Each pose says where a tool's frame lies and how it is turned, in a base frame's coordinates. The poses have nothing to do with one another.
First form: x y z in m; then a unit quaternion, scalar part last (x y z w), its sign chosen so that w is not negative.
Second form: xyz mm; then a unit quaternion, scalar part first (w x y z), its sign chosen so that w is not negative. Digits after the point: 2 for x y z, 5 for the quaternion.
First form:
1: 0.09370 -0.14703 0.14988 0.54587 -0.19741 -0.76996 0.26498
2: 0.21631 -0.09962 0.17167 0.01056 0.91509 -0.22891 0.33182
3: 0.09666 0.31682 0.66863 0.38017 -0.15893 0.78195 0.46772
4: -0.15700 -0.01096 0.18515 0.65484 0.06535 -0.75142 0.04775
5: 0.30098 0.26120 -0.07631 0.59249 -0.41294 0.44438 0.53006
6: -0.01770 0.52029 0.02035 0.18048 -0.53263 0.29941 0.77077
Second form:
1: 93.70 -147.03 149.88 0.26498 0.54587 -0.19741 -0.76996
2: 216.31 -99.62 171.67 0.33182 0.01056 0.91509 -0.22891
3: 96.66 316.82 668.63 0.46772 0.38017 -0.15893 0.78195
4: -157.00 -10.96 185.15 0.04775 0.65484 0.06535 -0.75142
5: 300.98 261.20 -76.31 0.53006 0.59249 -0.41294 0.44438
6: -17.70 520.29 20.35 0.77077 0.18048 -0.53263 0.29941
